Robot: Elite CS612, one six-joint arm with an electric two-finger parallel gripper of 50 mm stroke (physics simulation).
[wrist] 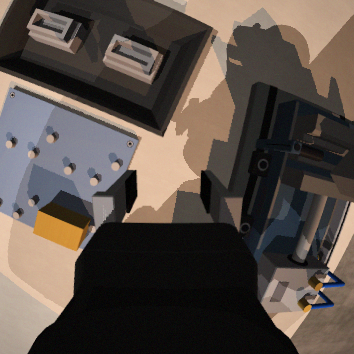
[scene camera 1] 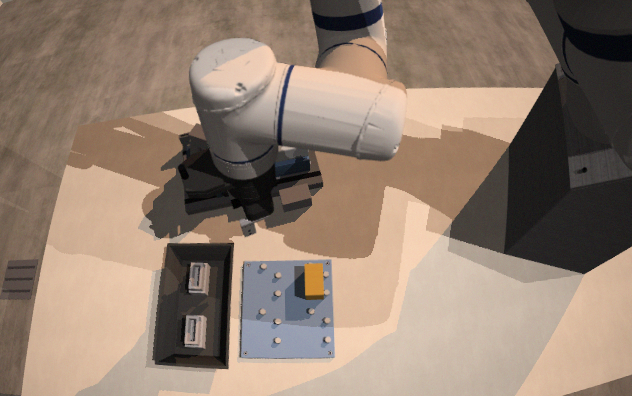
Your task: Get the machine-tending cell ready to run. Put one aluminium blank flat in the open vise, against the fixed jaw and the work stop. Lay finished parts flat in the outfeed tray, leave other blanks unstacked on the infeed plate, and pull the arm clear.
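Frame: origin at the arm's base, x ahead, y left, z up, level; centimetres.
Where they show: gripper, fingertip midpoint: [wrist: 168, 183] [scene camera 1: 244, 219].
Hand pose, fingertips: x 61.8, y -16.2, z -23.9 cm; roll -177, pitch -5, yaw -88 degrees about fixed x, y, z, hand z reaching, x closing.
Each offset is from my fingertips to the top centre of the thing. "spot": to the spot under its first point.
My gripper [wrist: 168, 183] [scene camera 1: 251, 218] is open and empty, above the table beside the vise's front edge; one fingertip shows in scene camera 1. The vise {spot: dx +7.5, dy -11.5, dz -9.2 cm} [wrist: 255, 112] [scene camera 1: 207, 204] is dark and shaded, partly covered by the arm in scene camera 1; whether a blank lies between its jaws I cannot tell. Two pale parts with rectangular pockets, one {dx +12.6, dy +4.1, dz -6.6 cm} [scene camera 1: 198, 278] [wrist: 134, 57] nearer the vise and one {dx +16.4, dy +13.8, dz -6.6 cm} [scene camera 1: 194, 331] [wrist: 55, 30] farther off, lie apart in the black outfeed tray [scene camera 1: 231, 305] [wrist: 187, 82]. The blue infeed plate {dx -1.4, dy +15.1, dz -10.4 cm} [scene camera 1: 257, 340] [wrist: 30, 117] carries small pegs.
An orange block {dx -7.8, dy +12.8, dz -6.9 cm} [scene camera 1: 314, 281] [wrist: 61, 227] rests on the plate's edge near the pegs. A grey box with blue hoses {spot: dx -13.9, dy -13.1, dz -1.7 cm} [wrist: 272, 295] is at the vise's end. A large dark box [scene camera 1: 520, 210] stands at the right. The arm [scene camera 1: 320, 110] reaches over the vise.
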